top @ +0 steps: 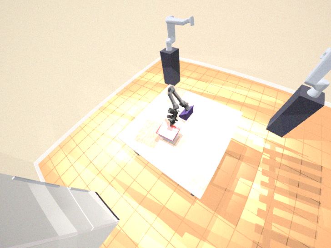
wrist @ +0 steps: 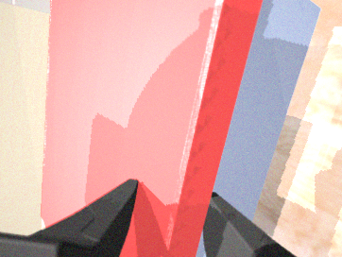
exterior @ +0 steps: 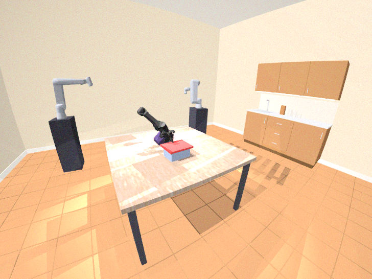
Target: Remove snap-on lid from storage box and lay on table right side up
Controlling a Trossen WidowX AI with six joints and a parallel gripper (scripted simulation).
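Now: gripper tip 8 cm short of the red lid and 1 cm to the right of it. Also, from my gripper tip: pale blue storage box: 8 cm ahead, 5 cm below, 1 cm to the left.
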